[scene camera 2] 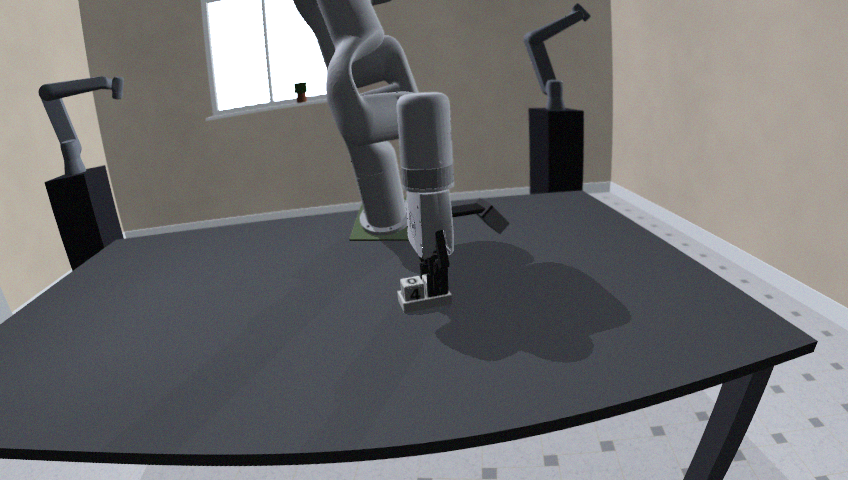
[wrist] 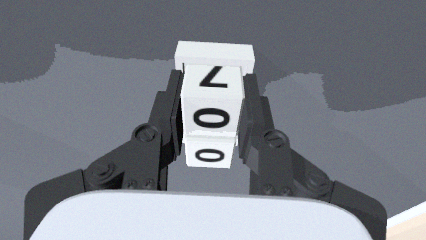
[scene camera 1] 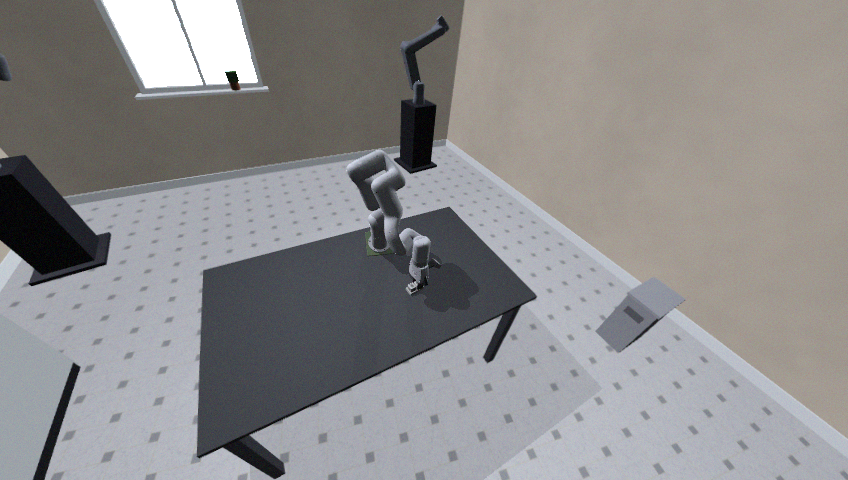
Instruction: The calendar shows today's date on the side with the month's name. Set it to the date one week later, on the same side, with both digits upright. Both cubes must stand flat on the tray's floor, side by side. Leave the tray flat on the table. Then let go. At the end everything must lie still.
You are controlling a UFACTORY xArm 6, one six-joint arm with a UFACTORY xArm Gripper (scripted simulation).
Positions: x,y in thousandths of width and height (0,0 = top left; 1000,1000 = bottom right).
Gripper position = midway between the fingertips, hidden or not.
Observation:
In view: the gripper (scene camera 2: 512,603) and a white tray (wrist: 440,219).

